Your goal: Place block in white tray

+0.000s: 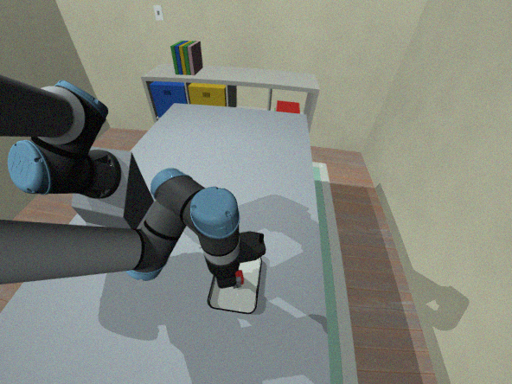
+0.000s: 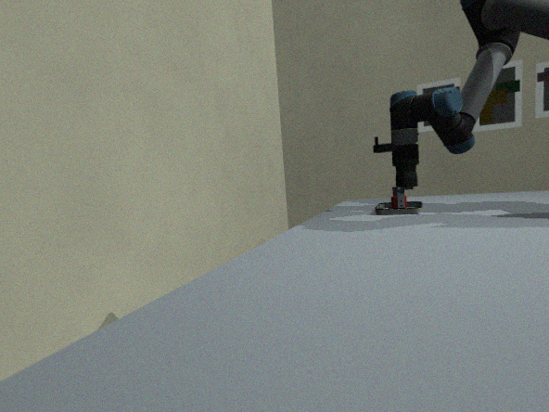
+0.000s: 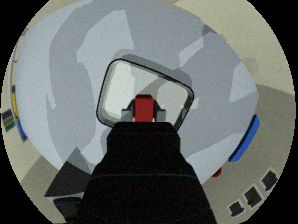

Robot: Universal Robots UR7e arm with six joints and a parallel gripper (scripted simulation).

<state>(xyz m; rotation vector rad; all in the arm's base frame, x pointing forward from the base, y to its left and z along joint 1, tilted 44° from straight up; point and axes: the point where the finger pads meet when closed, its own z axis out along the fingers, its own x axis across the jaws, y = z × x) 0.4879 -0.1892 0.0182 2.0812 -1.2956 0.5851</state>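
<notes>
Now: hand right at the red block. From my hand the other things lie so: white tray (10 mm below).
</notes>
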